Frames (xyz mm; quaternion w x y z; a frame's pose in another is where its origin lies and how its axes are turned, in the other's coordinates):
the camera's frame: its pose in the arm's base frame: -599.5 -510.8 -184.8 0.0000 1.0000 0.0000 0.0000
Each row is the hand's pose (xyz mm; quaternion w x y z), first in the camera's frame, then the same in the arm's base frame.
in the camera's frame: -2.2 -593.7 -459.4 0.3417 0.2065 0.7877 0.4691
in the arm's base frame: -601.7 82.9 274.6 0.2065 -0.3417 0.4691 -0.7877
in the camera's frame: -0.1 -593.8 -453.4 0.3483 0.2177 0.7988 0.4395
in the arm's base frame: -599.6 83.0 268.6 0.2177 -0.3483 0.4395 -0.7988
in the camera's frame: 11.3 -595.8 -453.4 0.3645 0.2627 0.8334 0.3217
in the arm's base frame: -588.2 85.0 268.6 0.2627 -0.3645 0.3217 -0.8334
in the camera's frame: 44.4 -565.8 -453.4 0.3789 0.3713 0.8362 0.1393
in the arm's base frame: -555.1 55.0 268.6 0.3713 -0.3789 0.1393 -0.8362
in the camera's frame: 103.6 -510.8 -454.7 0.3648 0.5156 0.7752 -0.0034
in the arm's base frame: -495.9 0.0 269.9 0.5156 -0.3648 -0.0034 -0.7753
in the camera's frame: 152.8 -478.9 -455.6 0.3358 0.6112 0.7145 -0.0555
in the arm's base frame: -446.7 -31.9 270.8 0.6112 -0.3358 -0.0555 -0.7145
